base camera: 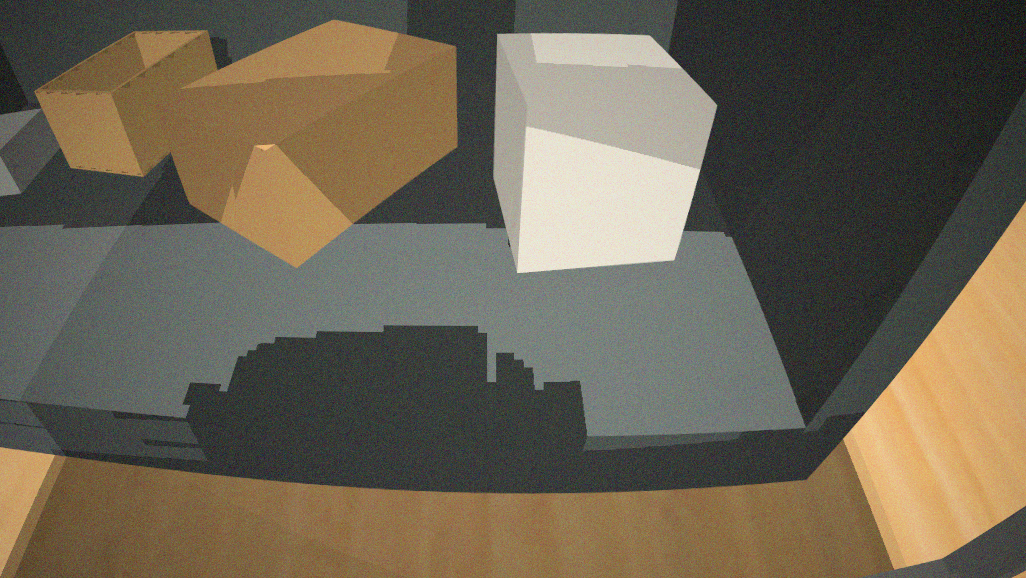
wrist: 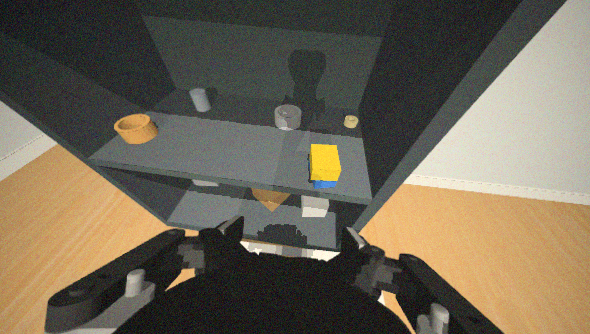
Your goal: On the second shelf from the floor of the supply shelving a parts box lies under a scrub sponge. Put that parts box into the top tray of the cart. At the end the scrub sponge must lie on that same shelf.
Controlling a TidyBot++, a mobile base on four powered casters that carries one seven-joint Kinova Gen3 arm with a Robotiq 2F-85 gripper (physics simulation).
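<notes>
On the second shelf from the floor, in the wrist view, a yellow block, the scrub sponge, lies on top of a blue box, the parts box. They are near the shelf's front edge toward its right end. Most of the parts box is hidden under the sponge. My gripper is open, with no object between its fingers. It is in front of the shelving, and the stack appears beyond and above the right fingertip in the wrist view. The cart does not show in either view.
The same shelf holds an orange bowl, a grey cylinder, a grey round container and a small yellow ring. Below are a white box, a large brown box and an open brown box. Side walls flank the shelves.
</notes>
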